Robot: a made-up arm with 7 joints. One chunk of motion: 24 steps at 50 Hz.
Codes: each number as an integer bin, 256 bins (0 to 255) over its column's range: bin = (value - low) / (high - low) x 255, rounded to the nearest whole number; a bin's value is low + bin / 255 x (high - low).
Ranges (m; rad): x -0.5..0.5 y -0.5..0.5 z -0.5..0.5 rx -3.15..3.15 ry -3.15..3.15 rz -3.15..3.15
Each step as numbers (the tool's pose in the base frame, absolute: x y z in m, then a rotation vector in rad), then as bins.
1 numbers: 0.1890 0.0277 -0.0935 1.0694 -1.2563 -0.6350
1 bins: 176 135 104 171 77 102
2 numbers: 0.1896 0.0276 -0.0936 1.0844 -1.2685 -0.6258
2 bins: 176 135 104 171 76 102
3 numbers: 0.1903 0.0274 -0.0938 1.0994 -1.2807 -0.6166
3 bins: 176 134 104 172 76 103
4 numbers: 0.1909 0.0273 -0.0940 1.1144 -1.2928 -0.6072
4 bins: 176 134 104 173 75 103
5 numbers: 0.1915 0.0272 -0.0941 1.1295 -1.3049 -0.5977
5 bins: 176 134 104 173 75 103
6 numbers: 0.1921 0.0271 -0.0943 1.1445 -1.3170 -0.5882
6 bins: 176 134 103 174 74 104
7 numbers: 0.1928 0.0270 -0.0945 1.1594 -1.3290 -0.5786
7 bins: 177 134 103 174 74 104
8 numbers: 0.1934 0.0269 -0.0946 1.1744 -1.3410 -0.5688
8 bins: 177 134 103 175 73 104
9 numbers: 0.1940 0.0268 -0.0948 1.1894 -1.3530 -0.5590
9 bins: 177 134 103 176 73 105
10 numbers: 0.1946 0.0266 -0.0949 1.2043 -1.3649 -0.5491
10 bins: 177 134 103 176 72 105
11 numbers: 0.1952 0.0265 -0.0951 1.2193 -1.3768 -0.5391
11 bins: 177 134 103 177 72 106
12 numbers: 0.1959 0.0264 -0.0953 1.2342 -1.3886 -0.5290
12 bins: 177 134 103 177 71 106
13 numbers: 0.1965 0.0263 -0.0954 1.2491 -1.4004 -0.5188
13 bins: 178 134 103 178 71 107
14 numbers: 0.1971 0.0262 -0.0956 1.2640 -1.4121 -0.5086
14 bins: 178 134 103 179 70 107
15 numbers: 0.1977 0.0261 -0.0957 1.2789 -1.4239 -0.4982
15 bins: 178 134 103 179 70 107
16 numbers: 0.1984 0.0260 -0.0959 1.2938 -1.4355 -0.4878
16 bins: 178 134 103 180 69 108
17 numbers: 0.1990 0.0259 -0.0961 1.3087 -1.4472 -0.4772
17 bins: 178 134 103 180 69 108
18 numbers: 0.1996 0.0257 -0.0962 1.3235 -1.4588 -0.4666
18 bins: 178 134 103 181 68 109
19 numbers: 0.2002 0.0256 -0.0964 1.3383 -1.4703 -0.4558
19 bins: 179 134 103 182 68 109
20 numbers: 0.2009 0.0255 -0.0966 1.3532 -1.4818 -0.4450
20 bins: 179 134 103 182 68 109
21 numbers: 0.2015 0.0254 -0.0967 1.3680 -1.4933 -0.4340
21 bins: 179 134 103 183 67 110
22 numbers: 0.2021 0.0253 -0.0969 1.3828 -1.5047 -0.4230
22 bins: 179 134 103 183 67 110
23 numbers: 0.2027 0.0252 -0.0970 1.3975 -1.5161 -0.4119
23 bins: 179 134 103 184 66 111
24 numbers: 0.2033 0.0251 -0.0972 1.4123 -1.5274 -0.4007
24 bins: 179 134 103 185 66 111
